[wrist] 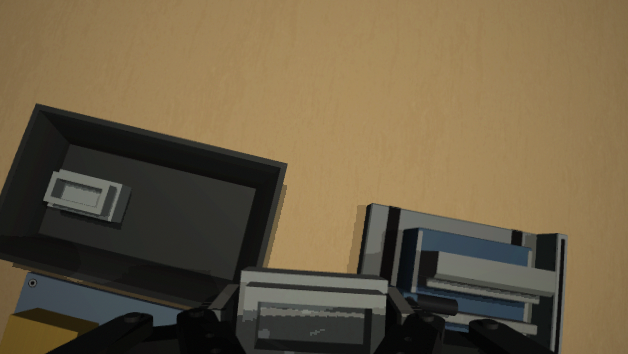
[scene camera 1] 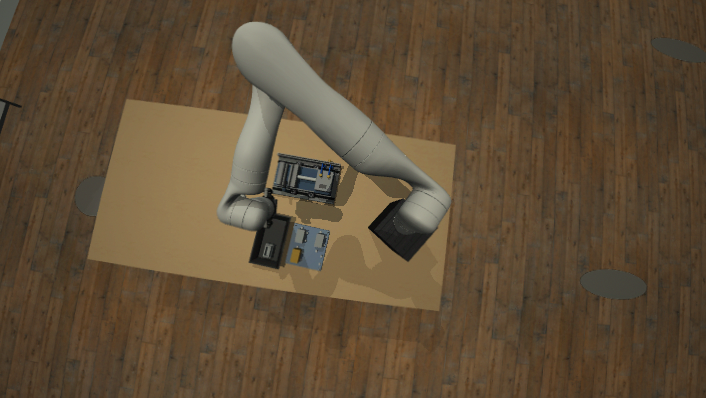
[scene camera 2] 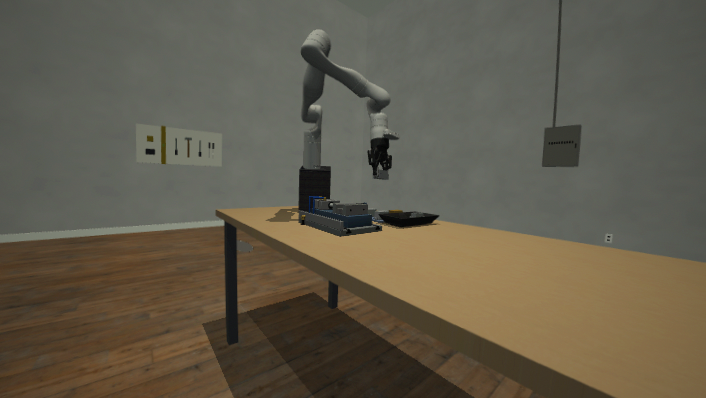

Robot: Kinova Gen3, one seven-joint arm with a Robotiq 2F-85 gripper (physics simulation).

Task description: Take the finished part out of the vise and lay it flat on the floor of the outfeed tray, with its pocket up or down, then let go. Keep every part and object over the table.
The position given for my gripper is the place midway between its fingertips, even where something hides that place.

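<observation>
Grey pocketed part [wrist: 90,196]. Another grey pocketed part [wrist: 274,303]. Vise [wrist: 432,240]. My gripper [wrist: 311,307] visible.
</observation>
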